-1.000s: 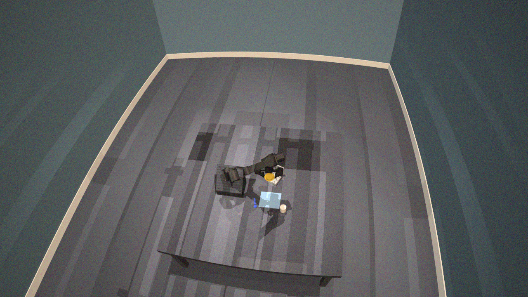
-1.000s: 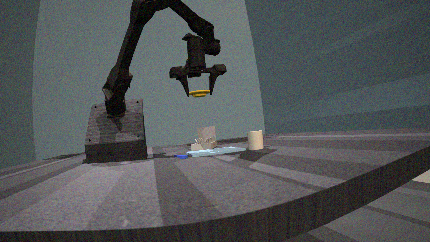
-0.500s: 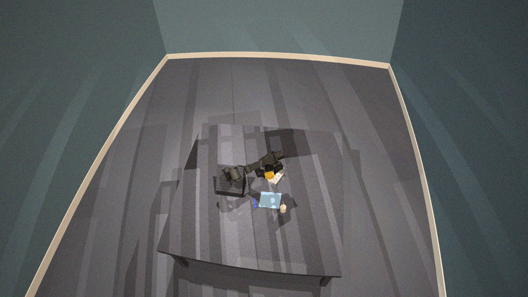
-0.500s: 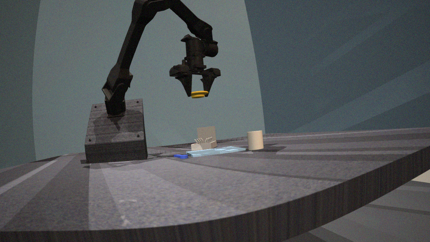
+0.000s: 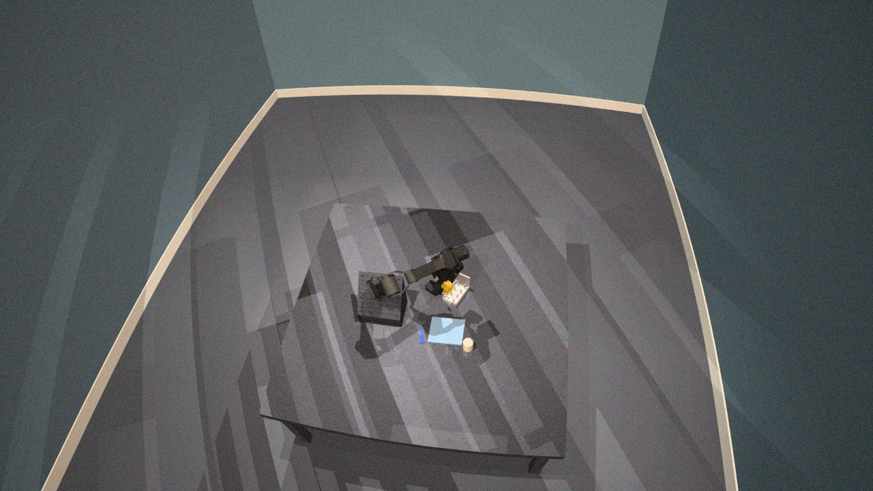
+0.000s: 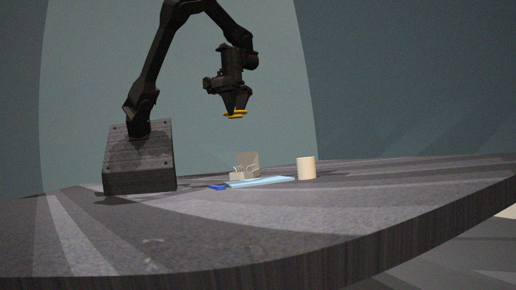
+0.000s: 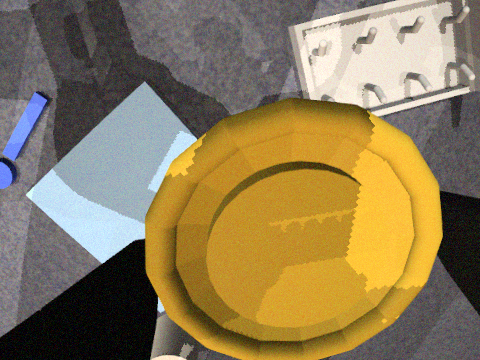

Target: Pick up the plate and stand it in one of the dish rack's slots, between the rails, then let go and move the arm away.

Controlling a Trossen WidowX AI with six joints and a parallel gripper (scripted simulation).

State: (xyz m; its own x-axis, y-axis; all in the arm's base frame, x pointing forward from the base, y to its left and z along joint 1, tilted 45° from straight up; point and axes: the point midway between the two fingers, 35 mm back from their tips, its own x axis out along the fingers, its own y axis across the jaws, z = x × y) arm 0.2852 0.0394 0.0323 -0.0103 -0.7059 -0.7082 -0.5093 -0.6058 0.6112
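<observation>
My gripper tip is now 3 cm short of the dish rack, 10 cm to the right of it and 16 cm above it. The rest, counted from my gripper tip: yellow plate 1 cm above; then blue spoon 9 cm behind, 15 cm to the right, 18 cm below; then light blue mat 2 cm ahead, 10 cm to the right, 18 cm below.
</observation>
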